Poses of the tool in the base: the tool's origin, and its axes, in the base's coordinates. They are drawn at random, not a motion.
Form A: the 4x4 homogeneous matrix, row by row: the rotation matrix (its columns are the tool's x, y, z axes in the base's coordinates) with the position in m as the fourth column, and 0 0 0 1 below. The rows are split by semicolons.
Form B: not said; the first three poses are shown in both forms.
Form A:
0.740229, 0.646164, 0.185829, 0.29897; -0.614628, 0.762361, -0.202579, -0.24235; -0.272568, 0.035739, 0.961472, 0.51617; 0, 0, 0, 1
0.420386, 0.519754, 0.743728, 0.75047; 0.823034, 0.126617, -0.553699, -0.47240; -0.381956, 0.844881, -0.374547, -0.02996; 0, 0, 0, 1
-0.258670, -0.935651, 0.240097, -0.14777; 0.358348, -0.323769, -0.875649, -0.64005; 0.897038, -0.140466, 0.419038, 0.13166; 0, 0, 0, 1
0.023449, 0.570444, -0.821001, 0.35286; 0.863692, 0.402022, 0.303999, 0.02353; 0.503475, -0.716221, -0.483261, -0.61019; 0, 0, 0, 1
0.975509, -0.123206, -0.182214, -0.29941; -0.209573, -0.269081, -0.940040, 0.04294; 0.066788, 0.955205, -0.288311, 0.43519; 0, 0, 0, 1
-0.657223, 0.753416, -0.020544, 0.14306; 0.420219, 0.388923, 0.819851, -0.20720; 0.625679, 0.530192, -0.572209, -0.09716; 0, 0, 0, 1
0.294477, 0.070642, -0.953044, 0.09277; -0.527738, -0.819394, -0.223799, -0.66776; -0.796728, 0.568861, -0.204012, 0.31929; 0, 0, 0, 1
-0.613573, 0.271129, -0.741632, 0.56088; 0.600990, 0.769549, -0.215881, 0.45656; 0.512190, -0.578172, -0.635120, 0.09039; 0, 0, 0, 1
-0.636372, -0.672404, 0.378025, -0.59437; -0.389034, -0.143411, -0.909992, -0.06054; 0.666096, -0.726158, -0.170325, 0.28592; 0, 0, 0, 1
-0.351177, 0.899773, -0.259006, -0.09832; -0.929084, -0.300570, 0.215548, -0.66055; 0.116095, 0.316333, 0.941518, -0.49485; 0, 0, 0, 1
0.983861, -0.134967, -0.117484, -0.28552; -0.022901, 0.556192, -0.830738, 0.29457; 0.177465, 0.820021, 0.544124, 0.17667; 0, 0, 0, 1
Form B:
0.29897, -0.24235, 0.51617, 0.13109, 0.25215, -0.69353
0.75047, -0.47240, -0.02996, 1.53425, 1.23488, 0.33270
-0.14777, -0.64005, 0.13166, 0.99043, -0.88502, 1.74326
0.35286, 0.02353, -0.61019, -1.27911, -1.66057, 0.36766
-0.29941, 0.04294, 0.43519, 1.84822, -0.24282, -0.08422
0.14306, -0.20720, -0.09716, -1.01391, -2.26201, -1.16631
0.09277, -0.66776, 0.31929, 2.06161, -0.40656, -1.55631
0.56088, 0.45656, 0.09039, -0.64678, -2.23839, 0.58889
-0.59437, -0.06054, 0.28592, 1.20825, -1.89334, 1.86245
-0.09832, -0.66055, -0.49485, 0.10425, -0.38798, -1.89164
-0.28552, 0.29457, 0.17667, 0.98013, -0.17513, 0.06654

